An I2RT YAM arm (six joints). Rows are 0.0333 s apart.
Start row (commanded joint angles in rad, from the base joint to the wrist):
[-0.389, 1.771, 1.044, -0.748, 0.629, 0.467]
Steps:
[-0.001, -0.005, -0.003, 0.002, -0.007, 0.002]
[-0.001, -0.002, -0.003, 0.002, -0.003, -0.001]
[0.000, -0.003, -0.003, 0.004, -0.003, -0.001]
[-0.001, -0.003, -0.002, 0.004, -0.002, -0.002]
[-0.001, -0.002, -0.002, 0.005, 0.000, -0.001]
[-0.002, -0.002, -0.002, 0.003, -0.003, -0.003]
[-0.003, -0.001, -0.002, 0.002, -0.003, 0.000]
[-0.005, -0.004, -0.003, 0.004, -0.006, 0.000]
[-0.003, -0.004, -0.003, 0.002, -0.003, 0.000]
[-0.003, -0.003, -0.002, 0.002, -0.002, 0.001]
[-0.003, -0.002, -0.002, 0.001, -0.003, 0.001]
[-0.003, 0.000, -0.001, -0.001, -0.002, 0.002]
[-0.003, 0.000, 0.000, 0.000, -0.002, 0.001]
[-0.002, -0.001, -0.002, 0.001, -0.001, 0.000]
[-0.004, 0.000, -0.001, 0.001, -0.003, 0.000]
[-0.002, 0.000, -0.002, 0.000, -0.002, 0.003]
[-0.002, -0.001, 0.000, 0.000, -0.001, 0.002]
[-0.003, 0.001, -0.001, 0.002, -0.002, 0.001]
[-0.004, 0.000, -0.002, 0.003, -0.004, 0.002]
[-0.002, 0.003, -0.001, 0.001, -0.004, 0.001]
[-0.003, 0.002, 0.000, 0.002, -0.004, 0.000]
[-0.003, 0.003, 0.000, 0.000, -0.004, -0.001]
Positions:
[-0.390, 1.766, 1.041, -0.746, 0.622, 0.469]
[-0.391, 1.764, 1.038, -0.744, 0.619, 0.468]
[-0.391, 1.761, 1.035, -0.740, 0.616, 0.467]
[-0.392, 1.758, 1.033, -0.736, 0.614, 0.465]
[-0.393, 1.756, 1.031, -0.731, 0.614, 0.464]
[-0.395, 1.754, 1.029, -0.728, 0.611, 0.461]
[-0.398, 1.753, 1.027, -0.726, 0.608, 0.461]
[-0.403, 1.749, 1.024, -0.722, 0.602, 0.461]
[-0.406, 1.745, 1.021, -0.720, 0.599, 0.461]
[-0.409, 1.742, 1.019, -0.718, 0.597, 0.462]
[-0.412, 1.740, 1.017, -0.717, 0.594, 0.463]
[-0.415, 1.740, 1.016, -0.718, 0.592, 0.465]
[-0.418, 1.740, 1.016, -0.718, 0.590, 0.466]
[-0.420, 1.739, 1.014, -0.717, 0.589, 0.466]
[-0.424, 1.739, 1.013, -0.716, 0.586, 0.466]
[-0.426, 1.739, 1.011, -0.716, 0.584, 0.469]
[-0.428, 1.738, 1.011, -0.716, 0.583, 0.471]
[-0.431, 1.739, 1.010, -0.714, 0.581, 0.472]
[-0.435, 1.739, 1.008, -0.711, 0.577, 0.474]
[-0.437, 1.742, 1.007, -0.710, 0.573, 0.475]
[-0.440, 1.744, 1.007, -0.708, 0.569, 0.475]
[-0.443, 1.747, 1.007, -0.708, 0.565, 0.474]

